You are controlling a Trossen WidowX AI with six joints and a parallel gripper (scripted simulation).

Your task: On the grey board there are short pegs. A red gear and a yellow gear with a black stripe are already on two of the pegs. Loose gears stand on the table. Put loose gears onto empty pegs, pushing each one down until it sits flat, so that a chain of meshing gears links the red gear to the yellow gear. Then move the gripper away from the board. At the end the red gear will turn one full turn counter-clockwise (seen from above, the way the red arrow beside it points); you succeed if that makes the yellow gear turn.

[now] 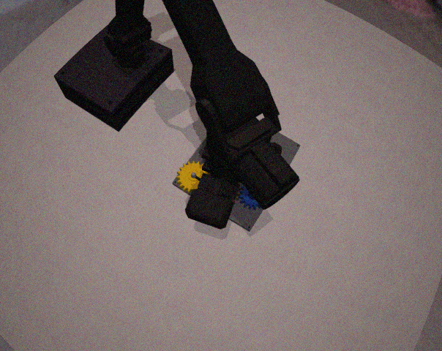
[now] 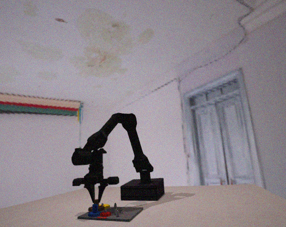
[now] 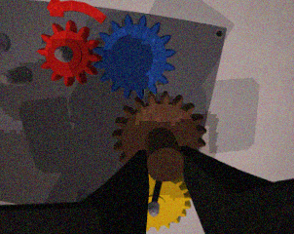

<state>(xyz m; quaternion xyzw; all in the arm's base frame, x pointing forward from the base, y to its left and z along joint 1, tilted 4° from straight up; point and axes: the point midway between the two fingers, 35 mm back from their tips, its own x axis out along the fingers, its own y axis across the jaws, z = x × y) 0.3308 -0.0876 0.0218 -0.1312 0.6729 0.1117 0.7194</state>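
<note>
Right now my gripper tip is 50 mm short of the blue gear, 30 mm to the right of it and 20 mm above it. From my gripper tip the other things lie so: brown gear 10 mm below; then red arrow 70 mm ahead, 70 mm to the left, 30 mm below; then red gear 40 mm ahead, 70 mm to the left, 30 mm below.
</note>
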